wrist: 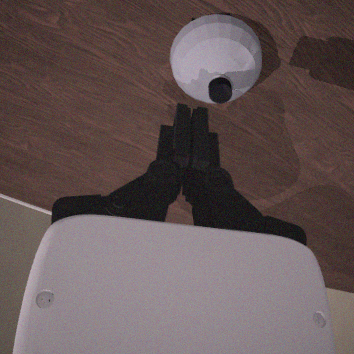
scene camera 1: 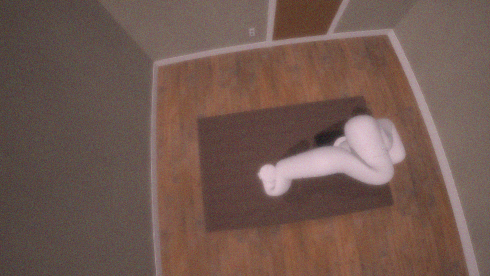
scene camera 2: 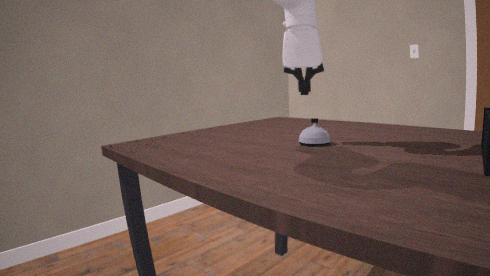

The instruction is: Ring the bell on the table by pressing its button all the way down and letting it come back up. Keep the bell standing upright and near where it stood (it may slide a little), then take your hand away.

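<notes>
The bell, a pale silver dome (scene camera 2: 314, 135) (wrist: 212, 52) on a dark base, stands upright on the brown table (scene camera 1: 230, 210) (scene camera 2: 225, 175) (wrist: 75, 100). Its black button (scene camera 2: 314, 120) (wrist: 220, 90) is up on top of the dome. My gripper (scene camera 2: 304, 93) (wrist: 186, 125) is shut and empty, pointing down. In the scene camera 2 view its fingertips hang above the bell and slightly left of the button, apart from it. In the wrist view the button lies beyond the fingertips and to their right. The bell does not show in the scene camera 1 view, where the arm covers that area.
The white arm (scene camera 1: 320, 162) reaches over the table from its right end. A black block (scene camera 1: 327, 136) (scene camera 2: 486, 142) stands by the arm's base. Shadows of the arm fall on the table beside the bell. Walls stand beyond the table.
</notes>
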